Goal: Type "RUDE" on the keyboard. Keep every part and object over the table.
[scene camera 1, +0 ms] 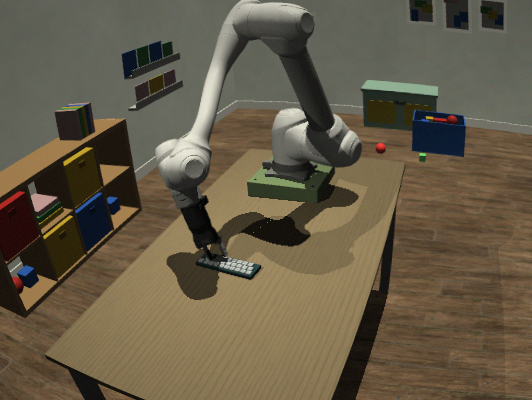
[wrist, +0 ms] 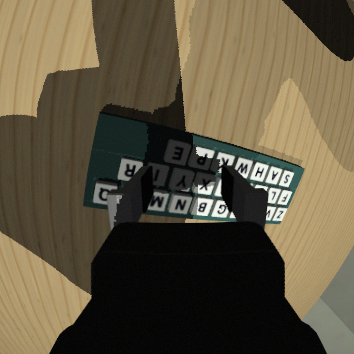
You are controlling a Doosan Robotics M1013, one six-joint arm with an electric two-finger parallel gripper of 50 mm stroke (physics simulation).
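Seen in the pictures: gripper, fingertip midpoint: (scene camera 1: pixel 218 257) (wrist: pixel 186 179); arm's base, link origin: (scene camera 1: pixel 291 171).
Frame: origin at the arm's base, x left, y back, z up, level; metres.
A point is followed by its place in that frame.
Note:
A dark teal keyboard (scene camera 1: pixel 241 267) {x 0.064, y -0.657, z -0.041 m} (wrist: pixel 122 135) {x -0.073, y -0.621, z -0.043 m} with white letter keys lies on the table, its letters upside down in the wrist view. The E key (wrist: pixel 176 152) {x -0.033, y -0.627, z -0.038 m} is in shadow in the row farthest from the gripper body. The R key (wrist: pixel 131 170) {x -0.063, y -0.644, z -0.041 m} is in the middle row, left of the left finger. I cannot make out the U and D keys; the fingers cover some keys. My gripper (scene camera 1: pixel 217 257) {x -0.024, y -0.644, z -0.030 m} (wrist: pixel 186 179) {x -0.024, y -0.644, z -0.030 m} is open and empty, its fingers over the keyboard, the left tip between the R and I keys. Whether a tip touches a key is unclear.
The wooden table (scene camera 1: pixel 215 340) {x 0.134, y -0.986, z -0.055 m} carries the arm's green base block (scene camera 1: pixel 282 191) {x 0.015, y -0.156, z -0.020 m} behind the keyboard. A shelf unit (scene camera 1: pixel 132 167) with coloured boxes stands left of the table. A blue toy bin (scene camera 1: pixel 438 136) and a red ball (scene camera 1: pixel 380 148) are on the floor beyond.

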